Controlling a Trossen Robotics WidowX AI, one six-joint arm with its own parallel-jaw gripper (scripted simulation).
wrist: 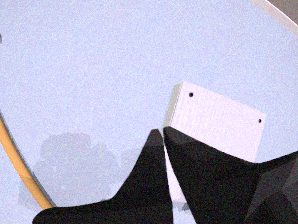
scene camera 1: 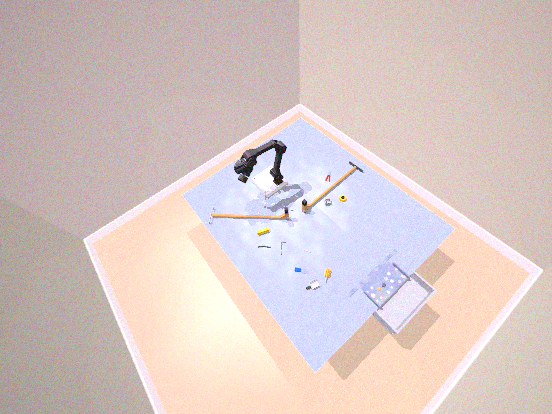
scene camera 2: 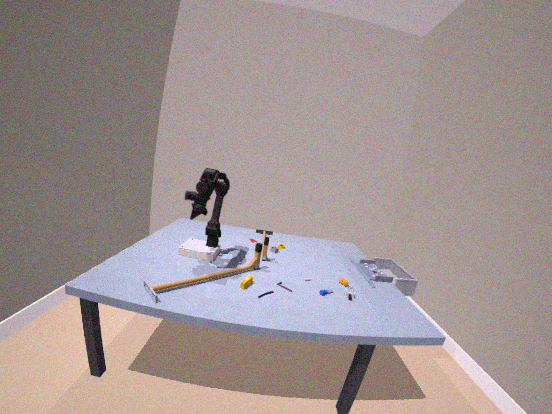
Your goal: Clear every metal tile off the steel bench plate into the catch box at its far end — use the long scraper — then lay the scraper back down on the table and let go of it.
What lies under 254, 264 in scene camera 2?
A long scraper.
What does my gripper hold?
Nothing.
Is my gripper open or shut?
Shut.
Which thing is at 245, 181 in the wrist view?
My gripper.
